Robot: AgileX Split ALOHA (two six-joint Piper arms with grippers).
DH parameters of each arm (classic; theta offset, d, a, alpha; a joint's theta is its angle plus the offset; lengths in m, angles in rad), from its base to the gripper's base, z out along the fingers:
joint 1: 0 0.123 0 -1.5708
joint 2: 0.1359 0 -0.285 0
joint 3: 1.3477 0 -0.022 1.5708
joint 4: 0 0.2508 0 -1.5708
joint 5: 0 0 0.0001 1.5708
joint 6: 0 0.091 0 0
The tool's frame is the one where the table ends.
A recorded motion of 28 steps. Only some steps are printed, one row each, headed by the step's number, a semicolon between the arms.
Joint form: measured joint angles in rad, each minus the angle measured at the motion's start. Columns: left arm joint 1, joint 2, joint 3, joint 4, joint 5, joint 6; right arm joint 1, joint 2, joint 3, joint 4, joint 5, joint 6.
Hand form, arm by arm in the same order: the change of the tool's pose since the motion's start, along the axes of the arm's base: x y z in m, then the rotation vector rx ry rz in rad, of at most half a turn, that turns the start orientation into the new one. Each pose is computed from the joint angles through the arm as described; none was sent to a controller.
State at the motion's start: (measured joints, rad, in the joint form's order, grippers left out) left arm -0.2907 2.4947 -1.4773 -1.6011 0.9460 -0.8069; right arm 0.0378 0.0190 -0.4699 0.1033 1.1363 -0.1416
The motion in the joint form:
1: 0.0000 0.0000 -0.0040 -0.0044 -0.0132 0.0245; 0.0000 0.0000 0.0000 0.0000 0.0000 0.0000
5: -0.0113 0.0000 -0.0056 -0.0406 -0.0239 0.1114; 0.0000 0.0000 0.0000 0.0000 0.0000 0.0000
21: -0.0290 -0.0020 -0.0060 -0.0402 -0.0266 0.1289; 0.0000 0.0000 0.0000 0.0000 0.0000 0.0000
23: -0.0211 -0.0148 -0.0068 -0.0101 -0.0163 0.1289; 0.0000 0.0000 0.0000 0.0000 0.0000 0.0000
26: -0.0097 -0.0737 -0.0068 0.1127 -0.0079 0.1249; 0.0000 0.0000 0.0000 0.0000 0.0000 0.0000
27: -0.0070 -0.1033 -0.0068 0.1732 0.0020 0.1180; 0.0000 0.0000 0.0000 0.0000 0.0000 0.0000
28: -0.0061 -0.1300 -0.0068 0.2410 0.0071 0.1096; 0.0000 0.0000 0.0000 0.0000 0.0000 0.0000
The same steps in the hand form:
1: 0.0019 0.0002 0.0002 0.0097 -0.0273 0.0002; 0.0000 0.0000 0.0000 0.0000 0.0000 0.0000
5: 0.0026 -0.0046 0.0015 0.0090 -0.1009 -0.0148; 0.0000 0.0000 0.0000 0.0000 0.0000 0.0000
21: -0.0007 -0.0119 0.0023 0.0121 -0.1192 -0.0392; 0.0000 0.0000 0.0000 0.0000 0.0000 0.0000
23: -0.0001 -0.0090 0.0076 0.0164 -0.1359 -0.0616; 0.0000 0.0000 0.0000 0.0000 0.0000 0.0000
26: -0.0008 -0.0037 0.0289 0.0632 -0.2091 -0.1511; 0.0000 0.0000 0.0000 0.0000 0.0000 0.0000
27: -0.0023 -0.0019 0.0398 0.0837 -0.2399 -0.1977; 0.0000 0.0000 0.0000 0.0000 0.0000 0.0000
28: -0.0045 -0.0002 0.0485 0.1143 -0.2688 -0.2476; 0.0000 0.0000 0.0000 0.0000 0.0000 0.0000

